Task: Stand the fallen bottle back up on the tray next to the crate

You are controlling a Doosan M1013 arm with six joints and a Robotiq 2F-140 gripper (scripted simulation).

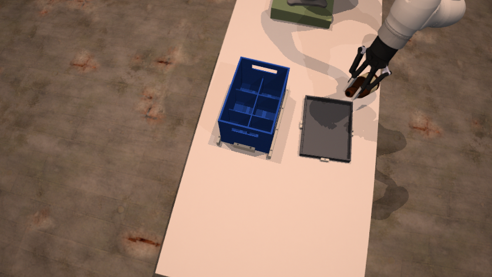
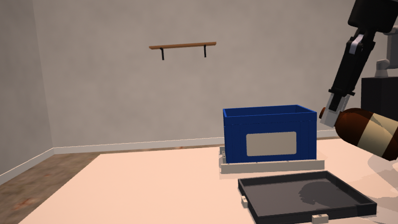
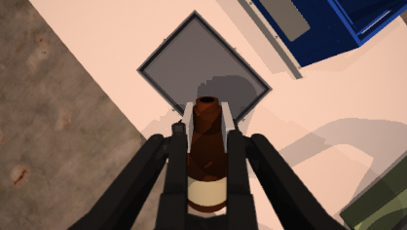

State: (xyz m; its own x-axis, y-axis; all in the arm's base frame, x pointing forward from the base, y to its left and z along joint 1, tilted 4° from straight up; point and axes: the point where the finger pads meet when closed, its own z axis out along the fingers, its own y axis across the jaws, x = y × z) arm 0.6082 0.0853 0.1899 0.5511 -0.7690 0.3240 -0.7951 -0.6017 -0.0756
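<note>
The brown bottle is 30 mm behind my hand, 40 mm to the left of it and 40 mm below it. From my hand the other things lie so: blue crate 330 mm to the right, 140 mm below; dark grey tray 50 mm ahead, 50 mm to the right, 210 mm below.
</note>
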